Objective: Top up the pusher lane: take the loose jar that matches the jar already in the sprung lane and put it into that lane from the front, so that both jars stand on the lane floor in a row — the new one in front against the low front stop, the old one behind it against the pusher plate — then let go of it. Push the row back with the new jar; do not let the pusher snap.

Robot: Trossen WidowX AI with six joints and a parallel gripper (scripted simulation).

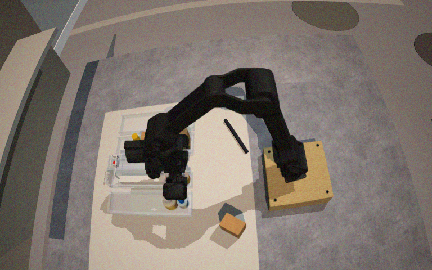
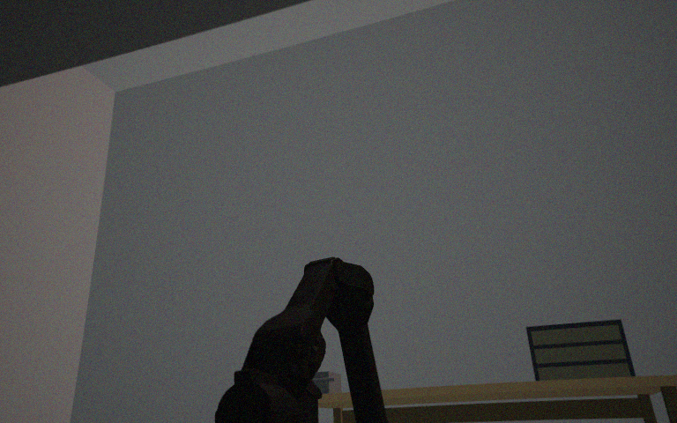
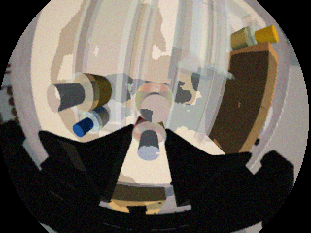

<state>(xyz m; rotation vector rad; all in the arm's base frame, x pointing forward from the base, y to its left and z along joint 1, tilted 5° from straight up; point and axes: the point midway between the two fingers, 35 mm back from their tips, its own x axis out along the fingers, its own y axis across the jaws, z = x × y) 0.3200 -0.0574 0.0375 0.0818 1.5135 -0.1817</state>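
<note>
Now: the clear lane 14 cm ahead of my gripper tip, 5 cm to the right of it and 2 cm below it. Also, from my gripper tip: black rod: 18 cm behind, 12 cm to the right, 3 cm below.
</note>
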